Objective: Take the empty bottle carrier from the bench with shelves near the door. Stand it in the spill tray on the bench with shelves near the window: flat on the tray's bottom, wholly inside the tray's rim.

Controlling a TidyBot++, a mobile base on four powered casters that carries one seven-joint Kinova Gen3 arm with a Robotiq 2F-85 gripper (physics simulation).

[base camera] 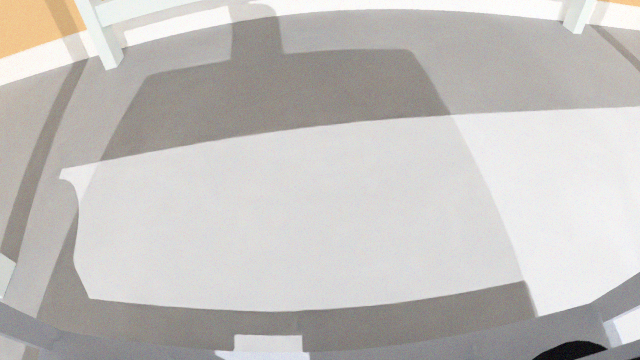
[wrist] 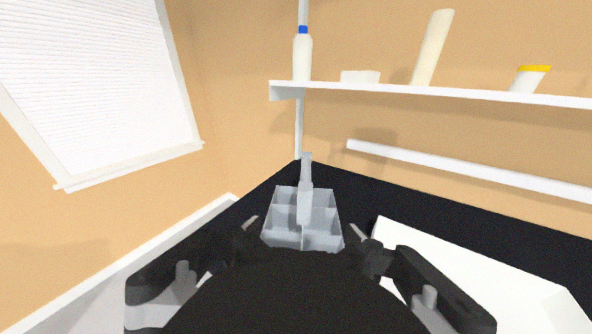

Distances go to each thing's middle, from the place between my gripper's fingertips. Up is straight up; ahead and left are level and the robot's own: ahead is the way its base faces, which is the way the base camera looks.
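Labels:
From the grey bottle carrier point(wrist: 304, 218), you'd find my gripper 18 cm short of it, and it's 18 cm above the carrier too, plus 10 cm to the right of it.

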